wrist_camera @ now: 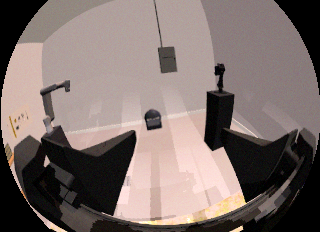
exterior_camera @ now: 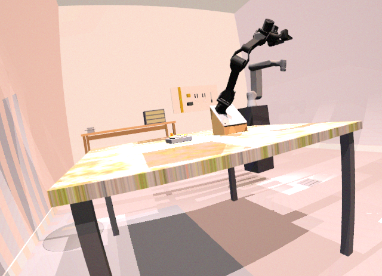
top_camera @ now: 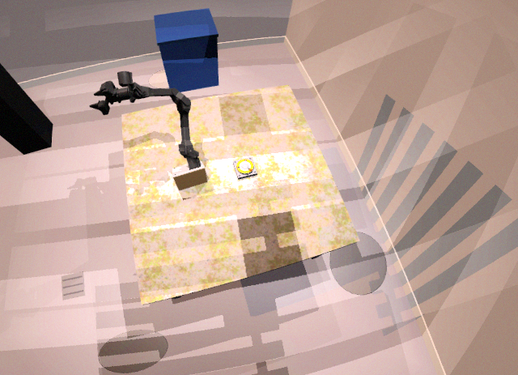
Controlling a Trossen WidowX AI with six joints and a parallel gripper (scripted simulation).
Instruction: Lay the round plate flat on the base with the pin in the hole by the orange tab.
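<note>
My gripper tip is now 720 mm short of the grey block, 300 mm to the left of it and 520 mm above it.
</note>
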